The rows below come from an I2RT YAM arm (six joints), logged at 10 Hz.
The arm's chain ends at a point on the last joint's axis. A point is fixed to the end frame.
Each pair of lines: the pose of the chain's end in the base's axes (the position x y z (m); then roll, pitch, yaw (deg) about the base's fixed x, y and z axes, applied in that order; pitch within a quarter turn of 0, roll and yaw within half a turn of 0), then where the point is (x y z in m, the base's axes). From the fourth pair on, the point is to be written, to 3 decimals.
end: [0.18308, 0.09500, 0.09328, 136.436, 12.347, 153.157]
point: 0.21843 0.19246 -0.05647
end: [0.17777, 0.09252, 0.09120, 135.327, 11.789, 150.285]
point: 0.21770 0.19141 -0.05645
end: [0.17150, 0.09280, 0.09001, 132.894, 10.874, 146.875]
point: 0.21778 0.19586 -0.05286
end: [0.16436, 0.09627, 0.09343, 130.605, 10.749, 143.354]
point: 0.219 0.201 -0.045
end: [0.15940, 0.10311, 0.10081, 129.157, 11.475, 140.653]
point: 0.222 0.207 -0.035
